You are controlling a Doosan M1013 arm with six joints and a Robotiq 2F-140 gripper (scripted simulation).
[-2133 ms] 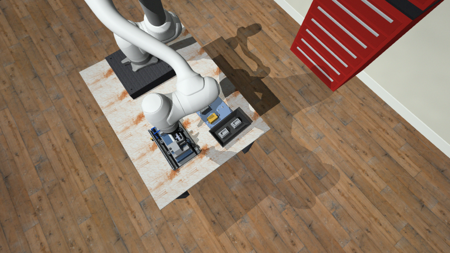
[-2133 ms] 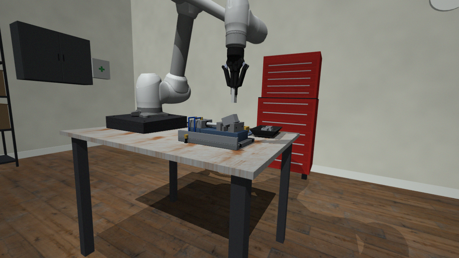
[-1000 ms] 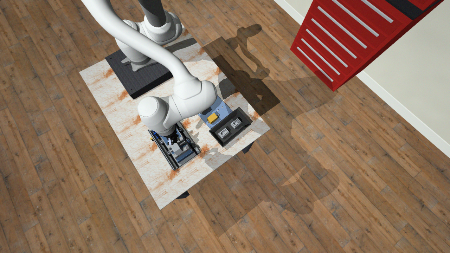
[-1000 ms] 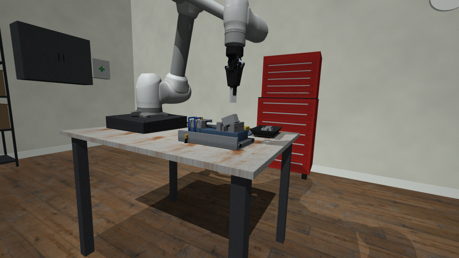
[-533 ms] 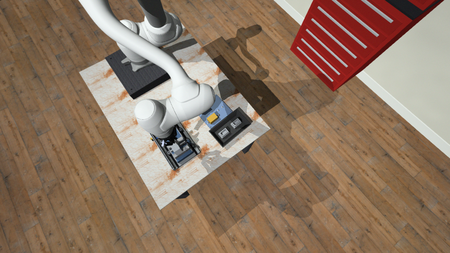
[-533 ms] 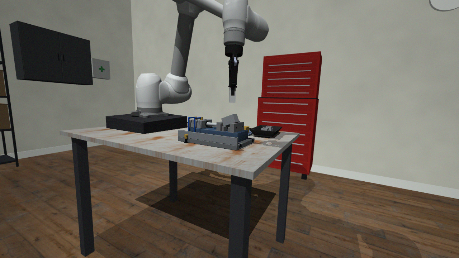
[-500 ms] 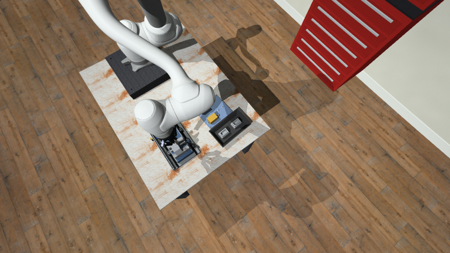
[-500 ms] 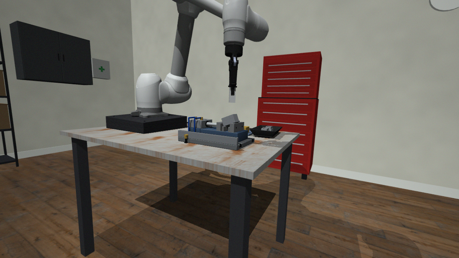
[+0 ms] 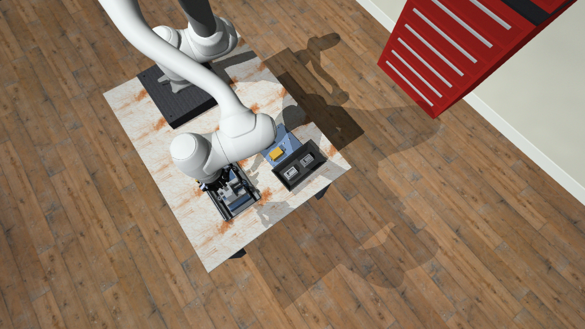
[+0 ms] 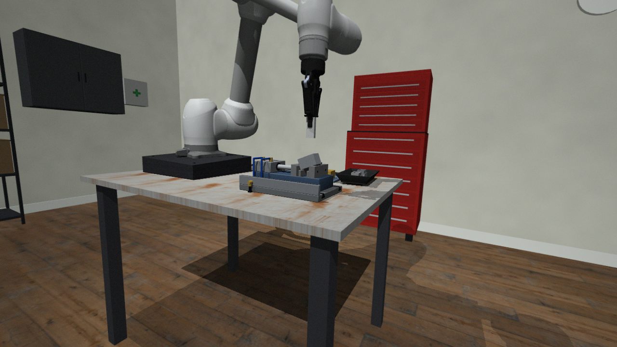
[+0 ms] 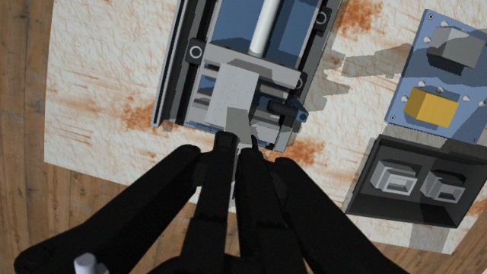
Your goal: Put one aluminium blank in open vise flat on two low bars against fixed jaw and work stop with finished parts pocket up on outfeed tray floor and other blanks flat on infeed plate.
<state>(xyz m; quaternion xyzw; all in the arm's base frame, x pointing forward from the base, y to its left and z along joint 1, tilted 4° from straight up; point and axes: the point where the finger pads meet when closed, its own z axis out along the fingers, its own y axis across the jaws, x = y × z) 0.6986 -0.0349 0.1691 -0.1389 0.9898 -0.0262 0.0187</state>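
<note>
The aluminium blank lies 11 cm below my hand. From my hand the other things lie so: moving jaw 4 cm behind, 14 cm below; piston rod 9 cm behind, 14 cm below; work stop 1 cm behind, 5 cm to the left, 12 cm below.
</note>
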